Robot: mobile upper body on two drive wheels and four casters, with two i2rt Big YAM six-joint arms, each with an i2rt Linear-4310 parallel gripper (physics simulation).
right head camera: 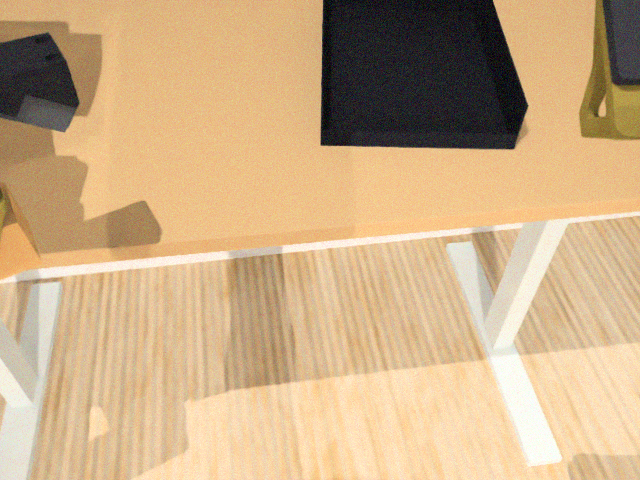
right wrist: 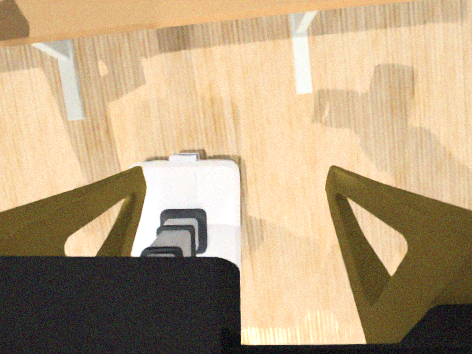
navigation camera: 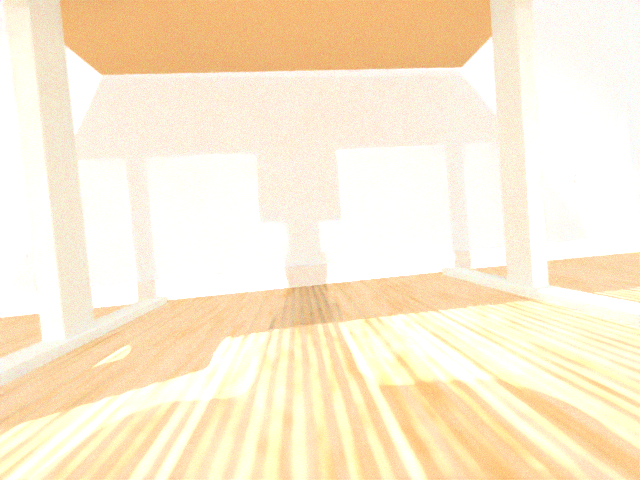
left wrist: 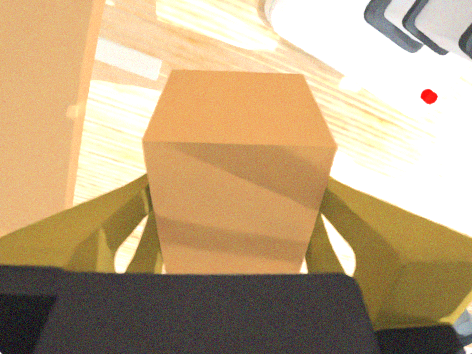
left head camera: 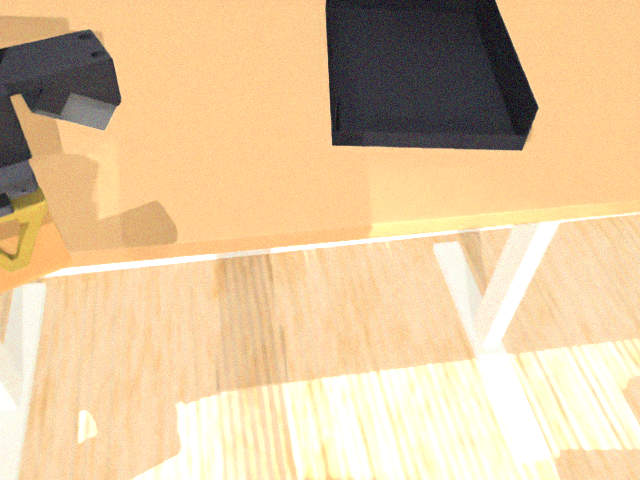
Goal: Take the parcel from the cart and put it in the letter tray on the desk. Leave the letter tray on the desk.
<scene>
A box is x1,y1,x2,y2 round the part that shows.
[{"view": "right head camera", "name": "letter tray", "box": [320,0,527,149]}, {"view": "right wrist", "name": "my right gripper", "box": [0,165,471,353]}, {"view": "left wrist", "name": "my left gripper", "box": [0,173,471,353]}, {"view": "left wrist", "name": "parcel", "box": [142,69,336,273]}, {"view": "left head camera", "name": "letter tray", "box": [325,0,538,150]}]
</scene>
